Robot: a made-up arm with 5 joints. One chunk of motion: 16 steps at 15 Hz.
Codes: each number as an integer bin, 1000 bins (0 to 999) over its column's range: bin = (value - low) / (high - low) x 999, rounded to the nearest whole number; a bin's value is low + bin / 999 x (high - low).
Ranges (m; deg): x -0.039..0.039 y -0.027..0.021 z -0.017..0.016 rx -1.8..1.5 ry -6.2..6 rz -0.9..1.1
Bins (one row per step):
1: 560 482 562 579 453 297
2: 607 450 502 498 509 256
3: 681 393 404 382 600 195
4: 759 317 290 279 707 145
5: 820 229 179 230 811 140
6: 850 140 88 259 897 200
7: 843 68 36 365 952 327
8: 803 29 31 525 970 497
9: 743 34 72 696 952 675
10: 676 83 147 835 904 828
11: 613 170 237 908 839 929
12: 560 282 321 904 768 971
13: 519 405 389 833 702 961
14: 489 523 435 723 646 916
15: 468 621 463 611 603 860
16: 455 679 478 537 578 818
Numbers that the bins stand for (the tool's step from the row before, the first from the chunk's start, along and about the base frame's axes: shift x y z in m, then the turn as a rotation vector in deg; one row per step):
1: 0.00472 -0.00384 0.00156 0.113 -0.668 -0.305
2: 0.00839 -0.00538 -0.00042 -0.155 0.016 -0.387
3: 0.01417 -0.00812 -0.00365 -0.538 1.127 -0.510
4: 0.02026 -0.01177 -0.00742 -0.878 2.434 -0.610
5: 0.02502 -0.01600 -0.01109 -1.040 3.704 -0.620
6: 0.02737 -0.02027 -0.01409 -0.944 4.754 -0.500
7: 0.02682 -0.02373 -0.01581 -0.594 5.426 -0.245
8: 0.02370 -0.02561 -0.01598 -0.066 5.646 0.095
9: 0.01901 -0.02537 -0.01462 0.499 5.426 0.451
10: 0.01378 -0.02301 -0.01214 0.958 4.840 0.758
11: 0.00886 -0.01883 -0.00917 1.199 4.046 0.960
12: 0.00472 -0.01345 -0.00640 1.186 3.179 1.044
13: 0.00152 -0.00754 -0.00415 0.952 2.373 1.024
14: -0.00082 -0.00187 -0.00263 0.588 1.689 0.934
15: -0.00246 0.00284 -0.00171 0.218 1.164 0.822
16: -0.00347 0.00562 -0.00121 -0.026 0.859 0.738

